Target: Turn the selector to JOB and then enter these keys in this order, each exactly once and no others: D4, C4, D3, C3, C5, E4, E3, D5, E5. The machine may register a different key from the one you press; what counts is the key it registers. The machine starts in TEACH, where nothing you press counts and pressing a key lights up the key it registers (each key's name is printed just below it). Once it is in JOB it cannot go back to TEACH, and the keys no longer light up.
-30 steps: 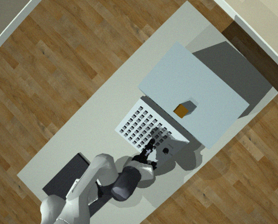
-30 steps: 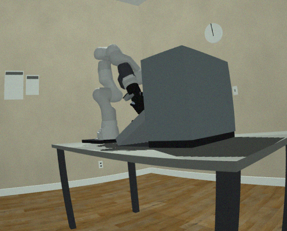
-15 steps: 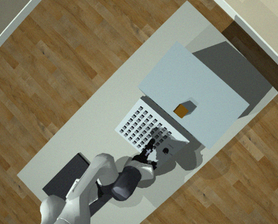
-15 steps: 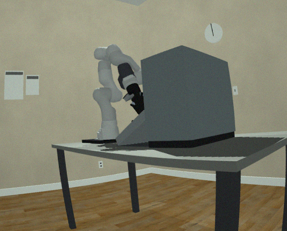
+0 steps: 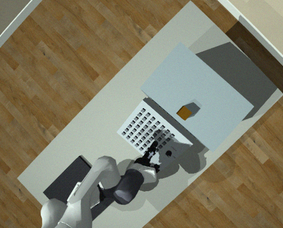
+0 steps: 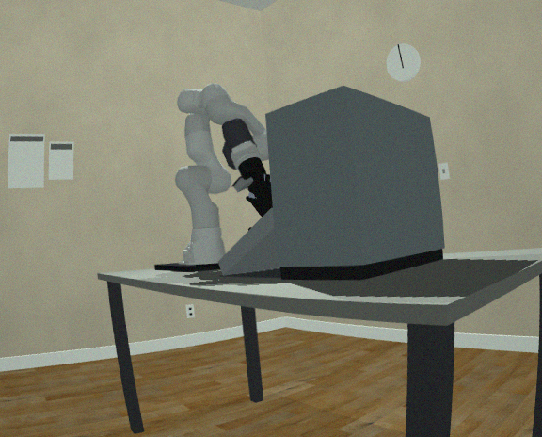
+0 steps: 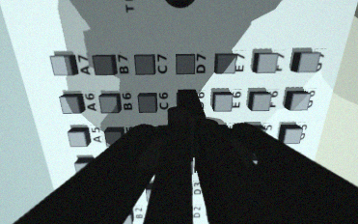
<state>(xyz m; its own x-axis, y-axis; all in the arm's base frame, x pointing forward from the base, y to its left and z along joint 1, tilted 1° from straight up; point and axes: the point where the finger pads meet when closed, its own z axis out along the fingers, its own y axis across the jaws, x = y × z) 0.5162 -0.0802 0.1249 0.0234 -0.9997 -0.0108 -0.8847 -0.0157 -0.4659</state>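
The key D6 is 2 cm ahead of my hand and 3 cm below it. Round my hand: D5 key (2 cm ahead, 3 cm to the left, 3 cm below); key C5 (5 cm ahead, 3 cm to the left, 2 cm below); key D4 (2 cm ahead, 7 cm to the left, 3 cm below).
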